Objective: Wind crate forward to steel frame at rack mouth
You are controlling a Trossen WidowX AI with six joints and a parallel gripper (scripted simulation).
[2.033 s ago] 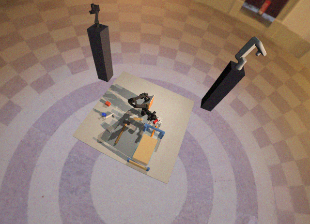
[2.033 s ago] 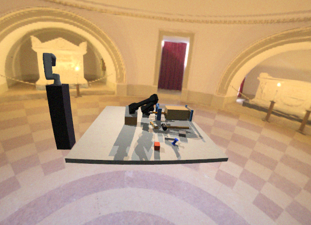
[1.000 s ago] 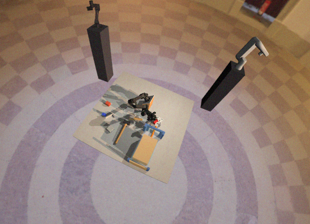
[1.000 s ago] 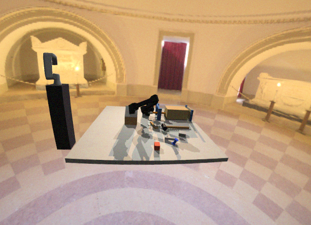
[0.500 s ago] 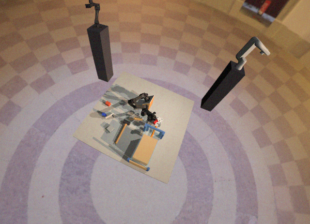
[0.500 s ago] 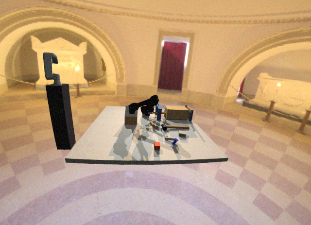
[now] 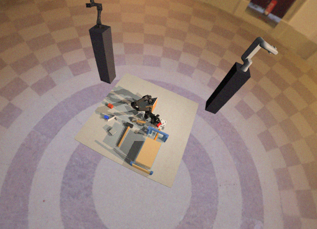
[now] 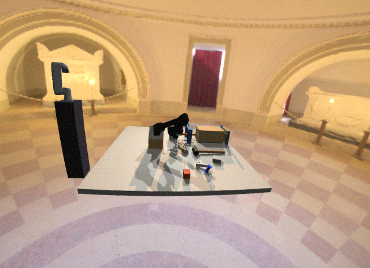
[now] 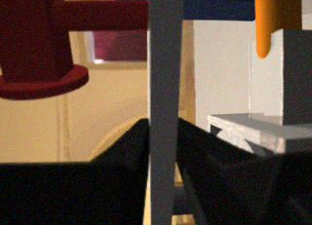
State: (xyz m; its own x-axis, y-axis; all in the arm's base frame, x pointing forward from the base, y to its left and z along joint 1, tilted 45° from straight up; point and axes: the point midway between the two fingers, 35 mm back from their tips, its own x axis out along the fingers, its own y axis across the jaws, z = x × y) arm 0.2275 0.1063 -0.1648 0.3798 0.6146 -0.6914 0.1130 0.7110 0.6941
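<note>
The red knob is 50 mm ahead of my gripper tip, 20 mm to the right of it and 40 mm above it. From my gripper tip the other things lie so: winch 60 mm behind, 10 mm to the left, 100 mm below; red-knobbed handle 10 mm ahead, 10 mm to the right, 10 mm above; frame 110 mm ahead, 30 mm below.
</note>
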